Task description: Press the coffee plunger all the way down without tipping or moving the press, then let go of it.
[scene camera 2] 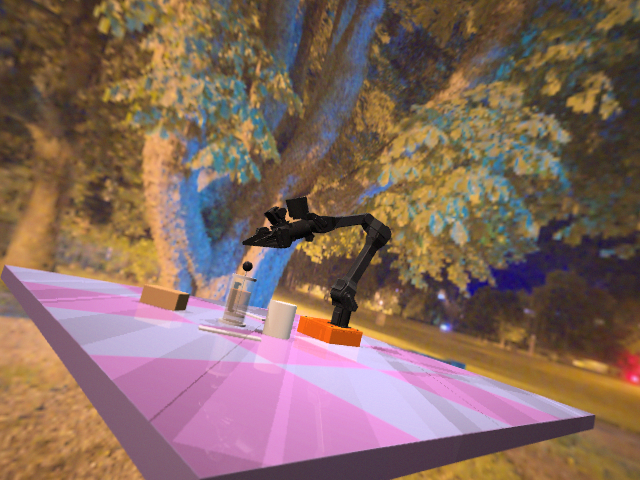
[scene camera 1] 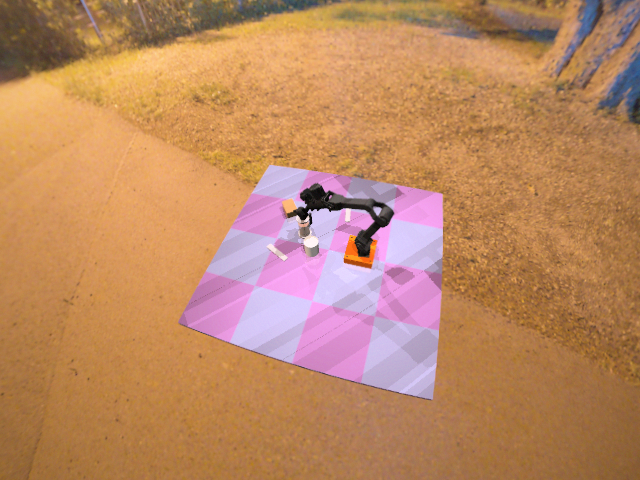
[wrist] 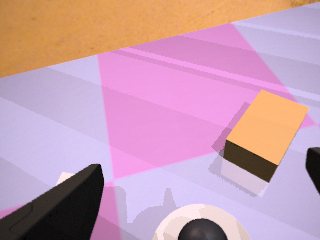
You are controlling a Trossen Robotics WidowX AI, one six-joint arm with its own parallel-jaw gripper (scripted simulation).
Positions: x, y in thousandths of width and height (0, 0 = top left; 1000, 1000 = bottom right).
Labels:
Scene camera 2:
gripper: 387, 507
glass coffee press: 370, 641
tan block: 245, 616

